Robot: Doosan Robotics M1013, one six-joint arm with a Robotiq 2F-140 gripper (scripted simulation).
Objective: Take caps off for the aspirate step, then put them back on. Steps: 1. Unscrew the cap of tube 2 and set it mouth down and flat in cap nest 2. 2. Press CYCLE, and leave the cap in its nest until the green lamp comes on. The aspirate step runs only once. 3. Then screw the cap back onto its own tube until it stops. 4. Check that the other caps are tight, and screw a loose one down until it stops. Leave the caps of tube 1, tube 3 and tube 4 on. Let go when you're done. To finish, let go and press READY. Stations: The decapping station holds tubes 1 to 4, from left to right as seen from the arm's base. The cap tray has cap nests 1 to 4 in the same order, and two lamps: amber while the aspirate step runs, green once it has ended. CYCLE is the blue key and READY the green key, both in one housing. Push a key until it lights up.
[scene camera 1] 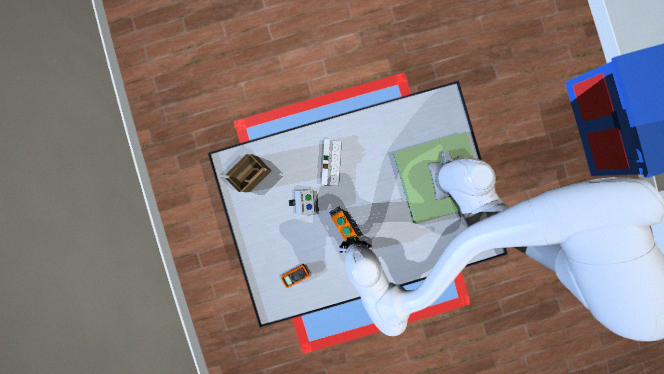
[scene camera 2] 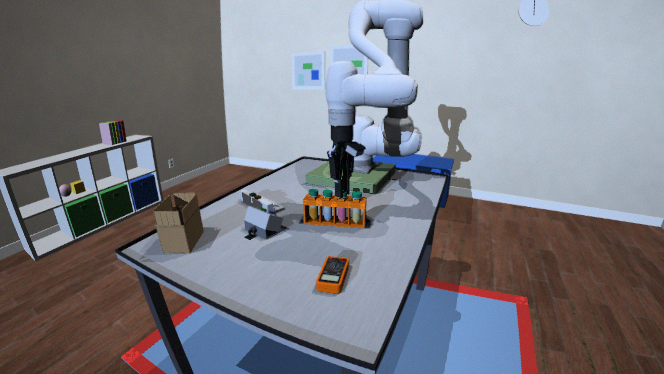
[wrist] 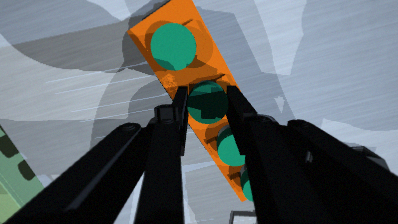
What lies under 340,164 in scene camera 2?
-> My gripper.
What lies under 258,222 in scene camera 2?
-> A key housing.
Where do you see a cardboard box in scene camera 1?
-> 246,174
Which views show the cardboard box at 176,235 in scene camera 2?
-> Scene camera 1 and scene camera 2 only.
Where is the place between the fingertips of my gripper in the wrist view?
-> At 207,100
